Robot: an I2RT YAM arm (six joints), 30 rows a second.
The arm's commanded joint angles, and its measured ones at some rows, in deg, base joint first. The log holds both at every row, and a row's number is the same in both.
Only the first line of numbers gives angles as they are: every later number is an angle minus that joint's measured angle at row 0.
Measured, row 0:
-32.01 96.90 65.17 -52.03 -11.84 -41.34
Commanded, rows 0 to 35:
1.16 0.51 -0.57 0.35 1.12 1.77
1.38 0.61 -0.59 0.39 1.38 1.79
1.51 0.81 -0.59 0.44 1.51 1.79
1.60 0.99 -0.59 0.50 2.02 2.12
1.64 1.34 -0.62 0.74 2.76 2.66
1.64 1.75 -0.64 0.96 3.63 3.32
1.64 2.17 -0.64 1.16 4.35 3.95
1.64 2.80 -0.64 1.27 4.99 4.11
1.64 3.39 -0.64 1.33 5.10 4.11
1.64 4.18 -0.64 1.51 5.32 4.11
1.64 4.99 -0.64 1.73 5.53 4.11
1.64 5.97 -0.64 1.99 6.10 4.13
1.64 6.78 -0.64 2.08 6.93 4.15
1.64 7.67 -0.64 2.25 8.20 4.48
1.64 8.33 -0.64 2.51 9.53 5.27
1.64 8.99 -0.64 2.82 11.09 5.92
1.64 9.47 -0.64 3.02 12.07 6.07
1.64 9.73 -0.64 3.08 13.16 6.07
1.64 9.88 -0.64 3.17 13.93 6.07
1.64 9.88 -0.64 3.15 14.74 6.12
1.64 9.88 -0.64 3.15 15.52 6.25
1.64 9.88 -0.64 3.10 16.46 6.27
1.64 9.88 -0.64 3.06 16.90 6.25
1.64 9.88 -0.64 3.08 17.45 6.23
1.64 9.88 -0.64 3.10 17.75 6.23
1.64 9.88 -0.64 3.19 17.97 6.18
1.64 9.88 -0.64 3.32 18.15 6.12
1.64 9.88 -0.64 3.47 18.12 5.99
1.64 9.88 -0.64 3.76 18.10 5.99
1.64 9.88 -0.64 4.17 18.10 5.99
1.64 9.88 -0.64 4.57 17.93 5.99
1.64 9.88 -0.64 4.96 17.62 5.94
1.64 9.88 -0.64 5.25 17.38 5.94
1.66 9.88 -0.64 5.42 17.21 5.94
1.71 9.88 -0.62 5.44 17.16 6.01
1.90 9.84 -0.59 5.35 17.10 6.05
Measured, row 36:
1.38 9.29 -0.33 5.31 16.79 5.13
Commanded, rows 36 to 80:
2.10 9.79 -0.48 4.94 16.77 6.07
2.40 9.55 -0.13 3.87 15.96 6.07
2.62 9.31 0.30 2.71 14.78 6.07
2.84 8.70 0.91 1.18 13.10 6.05
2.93 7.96 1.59 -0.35 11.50 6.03
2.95 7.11 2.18 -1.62 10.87 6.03
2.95 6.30 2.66 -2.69 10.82 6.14
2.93 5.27 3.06 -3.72 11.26 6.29
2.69 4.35 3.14 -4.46 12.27 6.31
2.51 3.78 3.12 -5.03 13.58 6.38
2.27 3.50 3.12 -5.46 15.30 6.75
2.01 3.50 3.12 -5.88 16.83 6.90
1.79 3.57 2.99 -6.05 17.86 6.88
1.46 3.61 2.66 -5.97 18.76 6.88
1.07 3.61 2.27 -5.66 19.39 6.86
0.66 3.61 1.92 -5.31 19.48 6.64
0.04 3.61 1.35 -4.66 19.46 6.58
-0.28 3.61 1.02 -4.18 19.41 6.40
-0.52 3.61 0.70 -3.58 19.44 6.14
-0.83 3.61 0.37 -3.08 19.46 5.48
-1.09 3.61 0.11 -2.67 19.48 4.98
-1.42 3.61 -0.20 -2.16 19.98 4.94
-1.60 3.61 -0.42 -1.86 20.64 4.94
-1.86 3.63 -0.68 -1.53 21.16 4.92
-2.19 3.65 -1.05 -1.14 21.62 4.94
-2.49 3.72 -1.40 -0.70 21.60 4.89
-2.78 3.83 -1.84 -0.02 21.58 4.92
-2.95 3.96 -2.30 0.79 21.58 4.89
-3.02 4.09 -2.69 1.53 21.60 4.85
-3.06 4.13 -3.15 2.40 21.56 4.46
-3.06 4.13 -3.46 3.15 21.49 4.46
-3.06 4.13 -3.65 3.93 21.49 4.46
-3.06 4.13 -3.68 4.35 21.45 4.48
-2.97 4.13 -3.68 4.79 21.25 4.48
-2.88 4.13 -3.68 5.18 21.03 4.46
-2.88 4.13 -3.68 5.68 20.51 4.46
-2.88 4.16 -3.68 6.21 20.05 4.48
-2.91 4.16 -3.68 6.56 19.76 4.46
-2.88 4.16 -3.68 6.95 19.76 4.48
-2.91 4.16 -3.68 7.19 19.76 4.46
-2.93 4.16 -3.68 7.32 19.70 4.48
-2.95 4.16 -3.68 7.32 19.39 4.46
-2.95 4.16 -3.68 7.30 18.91 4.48
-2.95 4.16 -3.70 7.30 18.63 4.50
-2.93 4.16 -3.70 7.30 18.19 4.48
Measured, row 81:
-2.88 4.40 -3.11 7.12 20.03 5.31
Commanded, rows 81 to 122:
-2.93 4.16 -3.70 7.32 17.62 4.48
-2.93 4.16 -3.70 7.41 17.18 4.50
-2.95 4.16 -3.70 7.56 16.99 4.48
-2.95 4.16 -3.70 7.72 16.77 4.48
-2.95 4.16 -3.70 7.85 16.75 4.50
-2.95 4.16 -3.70 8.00 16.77 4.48
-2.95 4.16 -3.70 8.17 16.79 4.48
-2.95 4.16 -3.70 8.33 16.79 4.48
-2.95 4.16 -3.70 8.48 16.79 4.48
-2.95 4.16 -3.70 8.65 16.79 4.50
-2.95 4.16 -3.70 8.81 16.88 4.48
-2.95 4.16 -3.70 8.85 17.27 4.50
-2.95 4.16 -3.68 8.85 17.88 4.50
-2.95 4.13 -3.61 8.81 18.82 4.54
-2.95 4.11 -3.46 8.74 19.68 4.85
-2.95 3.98 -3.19 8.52 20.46 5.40
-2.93 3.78 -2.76 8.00 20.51 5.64
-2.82 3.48 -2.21 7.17 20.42 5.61
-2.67 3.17 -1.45 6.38 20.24 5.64
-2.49 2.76 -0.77 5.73 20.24 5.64
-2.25 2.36 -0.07 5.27 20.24 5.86
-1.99 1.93 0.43 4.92 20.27 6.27
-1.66 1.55 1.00 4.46 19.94 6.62
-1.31 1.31 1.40 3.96 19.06 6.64
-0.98 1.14 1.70 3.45 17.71 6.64
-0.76 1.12 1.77 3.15 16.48 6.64
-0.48 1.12 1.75 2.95 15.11 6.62
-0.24 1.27 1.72 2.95 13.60 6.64
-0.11 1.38 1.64 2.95 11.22 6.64
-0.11 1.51 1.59 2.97 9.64 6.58
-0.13 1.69 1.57 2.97 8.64 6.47
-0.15 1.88 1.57 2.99 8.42 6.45
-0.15 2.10 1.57 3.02 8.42 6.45
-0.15 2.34 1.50 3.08 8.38 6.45
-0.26 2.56 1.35 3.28 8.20 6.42
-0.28 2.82 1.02 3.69 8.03 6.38
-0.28 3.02 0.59 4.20 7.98 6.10
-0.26 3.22 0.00 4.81 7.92 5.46
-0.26 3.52 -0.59 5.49 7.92 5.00
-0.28 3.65 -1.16 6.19 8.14 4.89
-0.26 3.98 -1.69 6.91 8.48 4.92
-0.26 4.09 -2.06 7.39 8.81 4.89
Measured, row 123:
-0.35 2.73 -0.35 6.80 9.60 5.51
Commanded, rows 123 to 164:
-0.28 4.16 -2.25 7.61 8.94 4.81
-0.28 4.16 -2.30 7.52 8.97 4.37
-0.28 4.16 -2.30 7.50 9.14 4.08
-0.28 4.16 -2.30 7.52 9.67 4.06
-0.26 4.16 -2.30 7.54 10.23 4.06
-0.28 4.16 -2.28 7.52 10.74 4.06
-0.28 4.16 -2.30 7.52 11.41 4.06
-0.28 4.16 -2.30 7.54 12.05 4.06
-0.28 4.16 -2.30 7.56 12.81 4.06
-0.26 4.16 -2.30 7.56 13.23 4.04
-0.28 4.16 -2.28 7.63 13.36 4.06
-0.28 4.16 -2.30 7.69 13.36 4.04
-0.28 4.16 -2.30 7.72 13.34 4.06
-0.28 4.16 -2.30 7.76 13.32 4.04
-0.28 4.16 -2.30 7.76 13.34 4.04
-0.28 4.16 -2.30 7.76 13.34 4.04
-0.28 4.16 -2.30 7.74 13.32 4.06
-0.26 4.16 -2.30 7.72 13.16 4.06
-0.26 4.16 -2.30 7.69 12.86 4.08
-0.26 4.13 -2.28 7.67 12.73 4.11
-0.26 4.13 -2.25 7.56 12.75 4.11
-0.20 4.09 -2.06 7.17 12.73 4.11
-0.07 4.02 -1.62 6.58 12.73 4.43
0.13 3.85 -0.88 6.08 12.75 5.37
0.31 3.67 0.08 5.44 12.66 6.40
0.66 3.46 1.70 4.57 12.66 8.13
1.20 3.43 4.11 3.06 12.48 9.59
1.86 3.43 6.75 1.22 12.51 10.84
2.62 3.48 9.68 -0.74 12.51 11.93
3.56 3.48 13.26 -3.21 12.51 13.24
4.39 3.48 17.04 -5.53 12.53 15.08
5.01 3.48 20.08 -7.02 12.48 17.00
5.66 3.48 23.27 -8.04 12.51 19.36
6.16 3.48 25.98 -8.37 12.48 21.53
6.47 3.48 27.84 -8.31 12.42 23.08
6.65 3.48 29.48 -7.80 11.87 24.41
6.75 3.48 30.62 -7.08 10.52 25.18
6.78 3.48 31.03 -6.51 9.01 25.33
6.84 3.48 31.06 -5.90 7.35 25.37
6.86 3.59 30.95 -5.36 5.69 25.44
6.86 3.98 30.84 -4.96 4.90 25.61
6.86 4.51 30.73 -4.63 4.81 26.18
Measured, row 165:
6.99 3.74 30.49 -5.03 8.81 22.34
